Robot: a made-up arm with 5 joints.
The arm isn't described. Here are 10 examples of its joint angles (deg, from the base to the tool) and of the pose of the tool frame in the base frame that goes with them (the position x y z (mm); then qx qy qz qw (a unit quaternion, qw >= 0)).
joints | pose
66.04 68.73 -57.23 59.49 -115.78 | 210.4 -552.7 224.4 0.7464 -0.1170 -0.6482 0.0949
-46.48 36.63 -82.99 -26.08 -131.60 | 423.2 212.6 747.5 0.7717 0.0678 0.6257 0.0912
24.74 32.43 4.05 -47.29 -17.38 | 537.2 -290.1 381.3 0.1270 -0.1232 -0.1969 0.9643
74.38 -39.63 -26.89 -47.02 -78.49 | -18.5 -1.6 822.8 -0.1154 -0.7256 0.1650 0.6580
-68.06 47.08 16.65 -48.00 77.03 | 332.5 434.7 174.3 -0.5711 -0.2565 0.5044 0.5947
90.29 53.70 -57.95 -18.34 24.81 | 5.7 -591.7 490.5 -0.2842 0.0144 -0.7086 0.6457
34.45 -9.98 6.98 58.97 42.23 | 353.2 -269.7 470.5 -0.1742 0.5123 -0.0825 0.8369
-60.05 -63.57 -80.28 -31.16 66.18 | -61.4 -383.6 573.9 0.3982 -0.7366 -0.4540 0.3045
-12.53 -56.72 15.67 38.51 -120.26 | 295.8 -55.6 665.1 0.8630 0.0836 0.0734 0.4928
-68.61 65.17 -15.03 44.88 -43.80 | 322.4 404.9 78.8 -0.1775 0.7072 0.1260 0.6727
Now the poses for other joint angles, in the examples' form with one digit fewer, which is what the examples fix.
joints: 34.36 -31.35 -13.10 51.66 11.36
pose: 260 -205 693 -0.076 0.089 -0.287 0.951
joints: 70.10 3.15 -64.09 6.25 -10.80
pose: 100 -274 831 -0.194 -0.422 -0.472 0.749
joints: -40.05 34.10 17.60 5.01 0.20
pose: 484 253 199 -0.164 0.446 0.302 0.827
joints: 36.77 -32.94 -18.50 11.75 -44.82
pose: 187 -181 802 0.241 -0.411 -0.151 0.866
